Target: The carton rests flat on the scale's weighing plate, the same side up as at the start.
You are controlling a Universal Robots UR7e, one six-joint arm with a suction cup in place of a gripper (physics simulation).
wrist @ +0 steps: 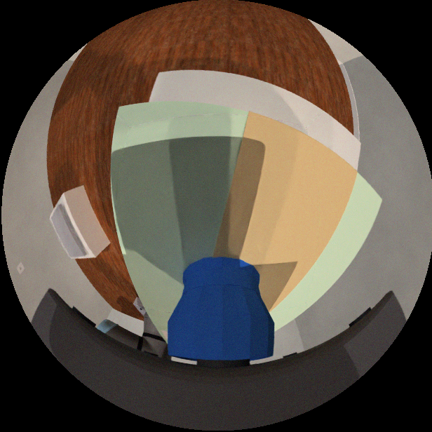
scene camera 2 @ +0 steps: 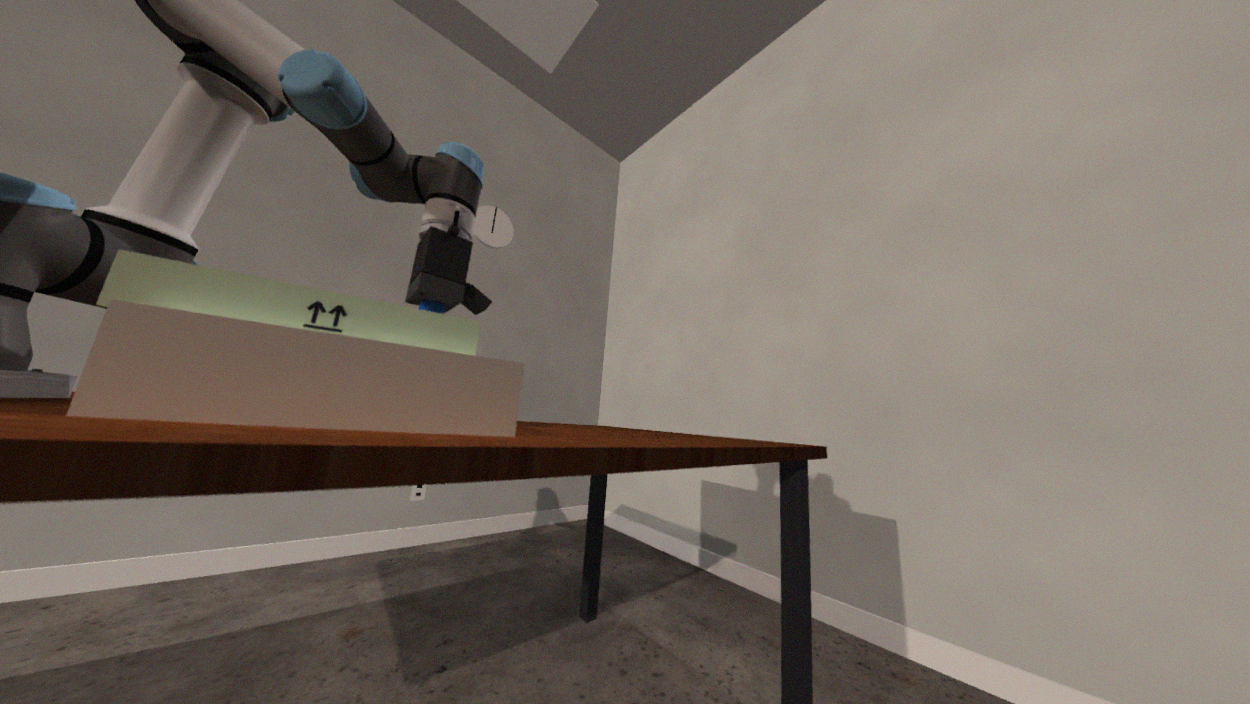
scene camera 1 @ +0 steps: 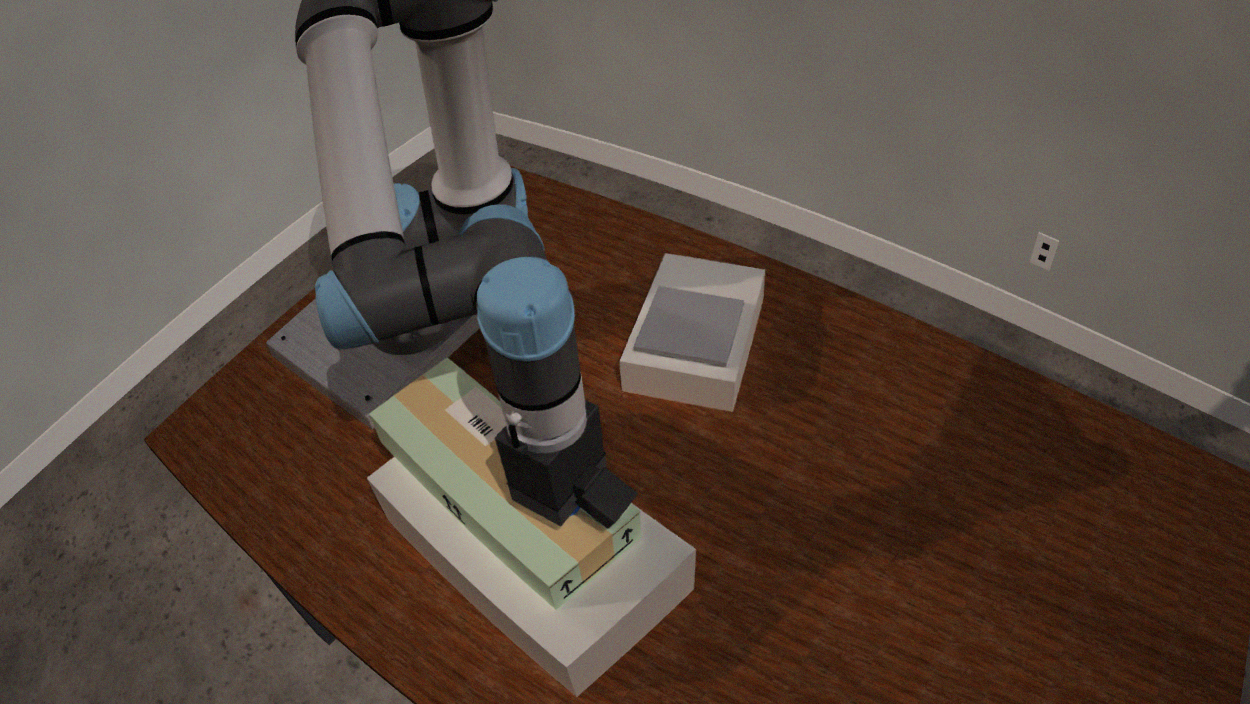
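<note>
The pale green carton (scene camera 1: 419, 446) (scene camera 2: 262, 297) (wrist: 295, 175) with a tan tape band lies lengthwise on the white block (scene camera 1: 603, 620) (scene camera 2: 306, 384) (wrist: 200, 85). It looks level, arrows pointing up, and no gap shows under it in scene camera 2. Its far end reaches past the block toward the arm's base. My suction gripper (scene camera 1: 577, 509) (scene camera 2: 432, 306) (wrist: 221, 262) has its blue cup on the carton's top, near the end away from the base. The scale (scene camera 1: 717, 275) (wrist: 87, 220) stands apart, with no carton on its grey weighing plate (scene camera 1: 691, 323) (wrist: 70, 232).
The arm's grey base plate (scene camera 1: 323, 371) is close to the carton's far end. The scale is on the wooden table (scene camera 1: 874, 524) (scene camera 2: 664, 441), between the arm and the wall. The block lies near a table edge. A wall clock (scene camera 2: 494, 227) shows behind the wrist.
</note>
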